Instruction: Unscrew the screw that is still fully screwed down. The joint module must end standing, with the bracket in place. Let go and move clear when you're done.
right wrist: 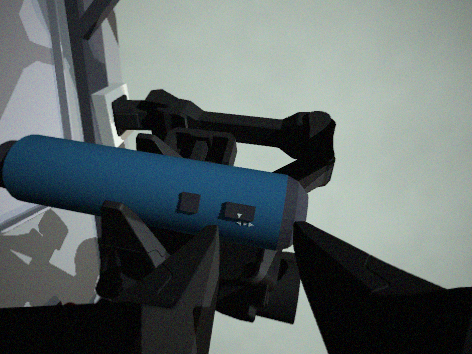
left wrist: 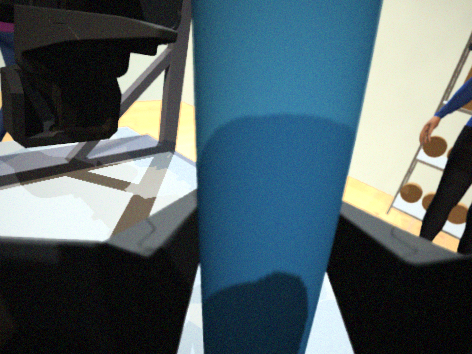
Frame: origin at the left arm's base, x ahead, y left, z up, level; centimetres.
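Seen in the pictures: left gripper, fingertip midpoint: point(right wrist: 129, 167) point(left wrist: 260, 201); right gripper, fingertip midpoint: point(right wrist: 255, 234); left arm's base, origin of the base link: point(right wrist: 121, 114).
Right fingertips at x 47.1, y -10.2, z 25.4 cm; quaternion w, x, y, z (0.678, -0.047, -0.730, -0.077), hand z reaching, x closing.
Offsets run from my right fingertips to a thing's middle. "pt": to the spot under its first point. Level surfaces: height alone.
A thick blue cylindrical driver {dx -6.1, dy +1.3, dz -9.2 cm} point(left wrist: 275, 165) point(right wrist: 75, 172) stands roughly upright, its black end toward the table and its grey cap away from it. My left gripper point(left wrist: 260, 201) point(right wrist: 129, 167) is shut on its body. Two dark buttons show on its side in the right wrist view, a square one point(right wrist: 189, 203) and a wider one {pt dx -2.9, dy +1.1, dz -0.8 cm} point(right wrist: 238, 212) with small pale arrow marks. My right gripper point(right wrist: 255, 234) has its fingers parted and empty, beside the wider button and the cap end. The joint module, bracket and screws do not show in either view.
My left arm point(right wrist: 245, 127) stretches behind the driver in the right wrist view. Dark parts of my right arm point(left wrist: 65, 100) are at upper left in the left wrist view. A grey frame post point(left wrist: 175, 100) stands beyond the pale table {dz -29.8 cm} point(left wrist: 65, 210). A person and a shelf rack are farther back.
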